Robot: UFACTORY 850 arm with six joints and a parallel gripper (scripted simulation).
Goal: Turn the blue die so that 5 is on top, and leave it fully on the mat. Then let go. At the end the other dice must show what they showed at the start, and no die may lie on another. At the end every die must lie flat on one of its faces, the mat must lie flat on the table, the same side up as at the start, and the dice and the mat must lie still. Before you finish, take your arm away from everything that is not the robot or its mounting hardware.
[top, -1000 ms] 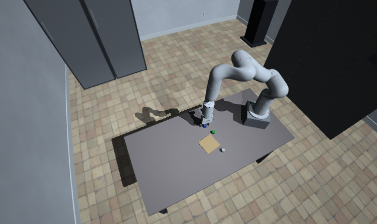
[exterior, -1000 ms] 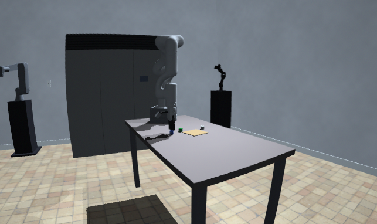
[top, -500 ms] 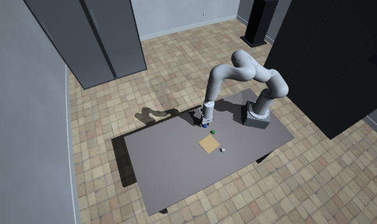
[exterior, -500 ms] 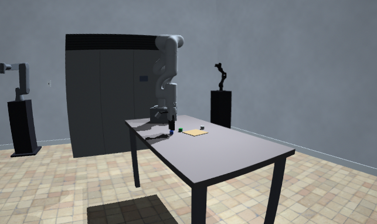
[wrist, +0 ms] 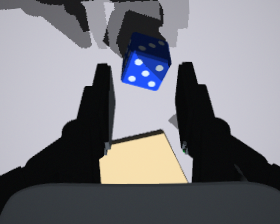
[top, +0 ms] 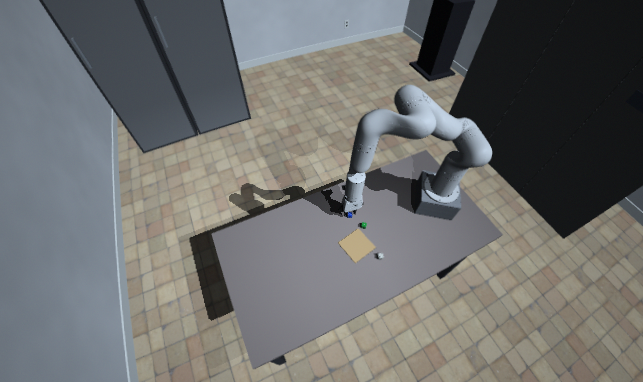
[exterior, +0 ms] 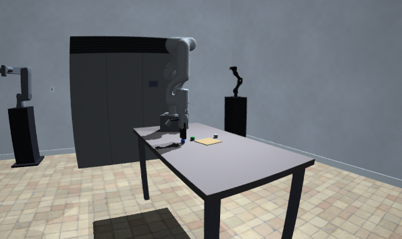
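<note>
Now: the blue die 40 mm below my hand. Also, from my hand: white die: 30 mm behind, 280 mm to the left, 40 mm below; then green die: 40 mm behind, 90 mm to the left, 40 mm below; then mat: 40 mm ahead, 170 mm to the left, 50 mm below.
</note>
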